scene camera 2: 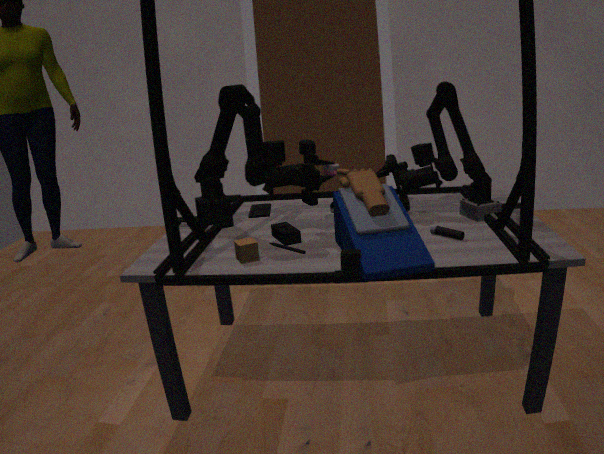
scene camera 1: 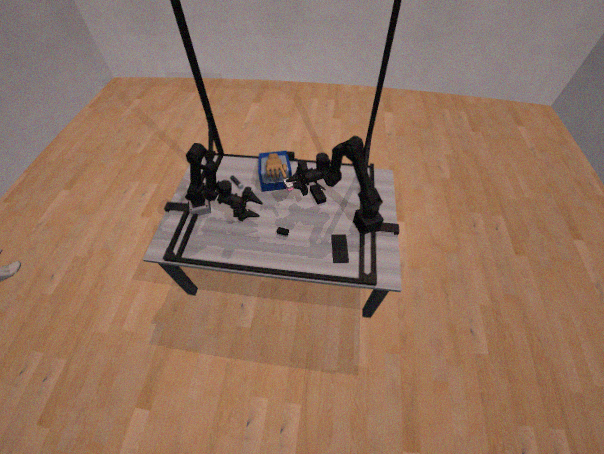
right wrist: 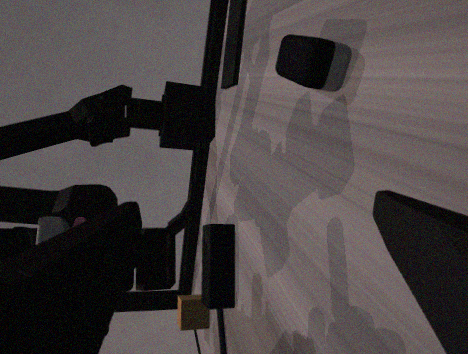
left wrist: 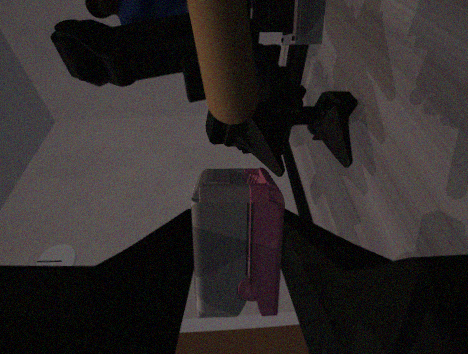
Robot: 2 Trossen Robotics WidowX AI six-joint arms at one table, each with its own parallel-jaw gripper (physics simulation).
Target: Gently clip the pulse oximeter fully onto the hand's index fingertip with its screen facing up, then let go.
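Seen in the pictures: left gripper, fingertip midpoint: (scene camera 2: 334, 168) (scene camera 1: 286, 184) (left wrist: 235, 218); right gripper, fingertip midpoint: (scene camera 1: 261, 210) (right wrist: 257, 208) (left wrist: 317, 169); left arm's base at its link origin: (scene camera 2: 212, 197) (scene camera 1: 369, 214) (right wrist: 162, 116); right arm's base at its link origin: (scene camera 2: 480, 201) (scene camera 1: 198, 202) (left wrist: 289, 15).
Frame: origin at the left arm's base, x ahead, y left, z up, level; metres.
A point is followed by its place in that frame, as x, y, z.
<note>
A tan model hand (scene camera 1: 276, 166) @[0.332, -0.379, 0.095] (scene camera 2: 368, 184) @[0.325, -0.451, 0.072] lies on a blue stand (scene camera 1: 270, 185) @[0.372, -0.401, -0.049] (scene camera 2: 386, 257) @[0.256, -0.641, -0.057] at the back of the table. My left gripper (scene camera 1: 292, 184) @[0.323, -0.258, 0.086] (scene camera 2: 325, 171) @[0.323, -0.258, 0.086] (left wrist: 235, 218) @[0.323, -0.258, 0.086] is shut on the pulse oximeter (scene camera 1: 289, 189) @[0.320, -0.227, 0.078] (scene camera 2: 333, 167) @[0.310, -0.280, 0.095] (left wrist: 237, 242) @[0.301, -0.261, 0.086], a grey and pink clip. In the left wrist view one tan finger (left wrist: 225, 63) points at the clip, with a small gap between them. My right gripper (scene camera 1: 252, 206) @[0.471, -0.227, -0.009] (scene camera 2: 390, 169) is open and empty on the other side of the stand.
On the table lie a small black block (scene camera 1: 282, 231) (scene camera 2: 286, 232), a flat black plate (scene camera 1: 340, 248) @[0.180, 0.072, -0.087] (scene camera 2: 260, 210) @[0.177, 0.052, -0.087], a tan cube (scene camera 2: 246, 249) @[-0.005, -0.391, -0.058] (right wrist: 193, 312) @[0.026, -0.362, -0.066], a thin pen (scene camera 2: 287, 247) @[0.118, -0.359, -0.088] and a black cylinder (scene camera 2: 448, 232) @[0.527, -0.543, -0.076]. Black frame posts stand at the table's back corners.
</note>
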